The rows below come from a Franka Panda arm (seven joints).
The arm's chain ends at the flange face. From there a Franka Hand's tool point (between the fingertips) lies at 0.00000 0.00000 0.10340 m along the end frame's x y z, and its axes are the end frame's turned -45 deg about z.
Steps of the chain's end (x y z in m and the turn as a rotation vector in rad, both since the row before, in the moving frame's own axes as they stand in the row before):
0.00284, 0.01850, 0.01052, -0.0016, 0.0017, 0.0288
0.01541, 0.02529, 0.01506, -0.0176, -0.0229, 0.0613
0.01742, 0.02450, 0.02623, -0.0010, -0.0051, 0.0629
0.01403, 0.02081, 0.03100, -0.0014, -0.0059, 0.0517
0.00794, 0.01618, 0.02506, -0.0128, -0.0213, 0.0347
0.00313, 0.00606, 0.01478, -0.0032, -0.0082, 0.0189
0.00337, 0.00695, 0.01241, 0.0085, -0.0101, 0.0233
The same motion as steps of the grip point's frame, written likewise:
-0.01107, 0.01533, 0.01052, -0.0023, 0.0001, 0.0288
-0.00993, 0.02830, 0.01502, 0.0037, -0.0286, 0.0613
-0.00544, 0.02933, 0.02623, 0.0029, -0.0043, 0.0629
-0.00532, 0.02429, 0.03100, 0.0032, -0.0052, 0.0517
-0.00831, 0.01639, 0.02503, 0.0060, -0.0241, 0.0347
-0.00290, 0.00612, 0.01478, 0.0035, -0.0081, 0.0189
-0.00263, 0.00594, 0.01240, 0.0132, -0.0011, 0.0233

